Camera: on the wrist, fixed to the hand. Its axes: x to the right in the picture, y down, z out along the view.
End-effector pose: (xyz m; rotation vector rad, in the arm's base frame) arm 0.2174 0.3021 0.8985 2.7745 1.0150 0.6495
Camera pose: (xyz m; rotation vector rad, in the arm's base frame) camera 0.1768 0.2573 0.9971 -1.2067 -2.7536 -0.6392
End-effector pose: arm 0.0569 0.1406 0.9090 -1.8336 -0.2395 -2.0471
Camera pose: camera -0.0271 0.0718 0.8690 0.6724 1.6350 2.0264
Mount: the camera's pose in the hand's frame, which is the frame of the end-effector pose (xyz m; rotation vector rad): -0.0215 0.0352 -0.1081 0.3925 0.3780 -1.4892
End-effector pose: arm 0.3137 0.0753 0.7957 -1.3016 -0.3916 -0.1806
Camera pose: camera 0.3255 -0.0212 0.7329 -0.3447 -0.9463 -1.4842
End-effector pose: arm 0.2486 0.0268 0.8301 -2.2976 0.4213 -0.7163
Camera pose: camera 0.1634 -0.0438 0.8640 -1.7521 -1.3193 -1.6940
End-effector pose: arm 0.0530 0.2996 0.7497 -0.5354 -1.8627 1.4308
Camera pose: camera 0.1445 0.3656 0.7240 0.6616 -1.0515 0.5219
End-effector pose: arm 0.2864 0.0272 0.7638 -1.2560 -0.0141 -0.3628
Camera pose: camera 0.2556 -0.0585 0.6925 -0.5613 -0.6879 -1.7707
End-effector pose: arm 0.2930 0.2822 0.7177 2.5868 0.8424 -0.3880
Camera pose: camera 0.3126 0.2933 0.8312 -1.4347 -2.3802 0.3531
